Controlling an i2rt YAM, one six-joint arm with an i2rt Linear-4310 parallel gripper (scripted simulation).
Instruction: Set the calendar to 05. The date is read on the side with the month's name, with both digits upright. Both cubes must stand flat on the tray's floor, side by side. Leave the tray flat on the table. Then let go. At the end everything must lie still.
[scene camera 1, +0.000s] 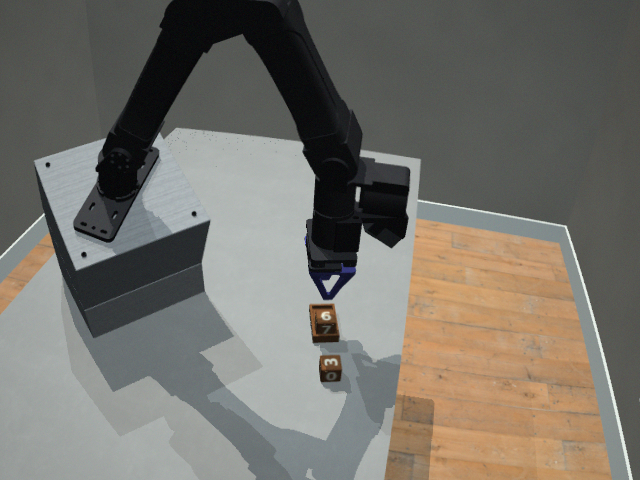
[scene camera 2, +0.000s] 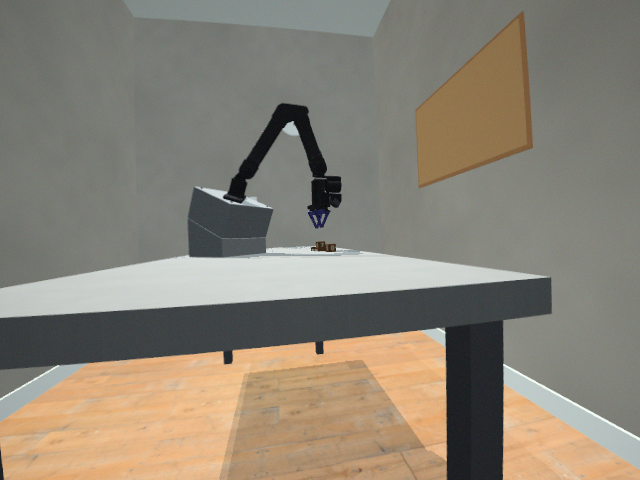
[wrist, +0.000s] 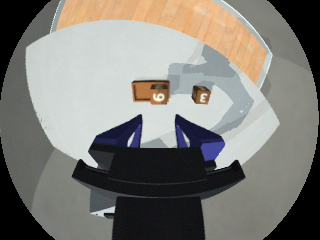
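My gripper (scene camera 1: 326, 289) is there for me to see, and the wrist view shows the same gripper (wrist: 158, 118) as well.
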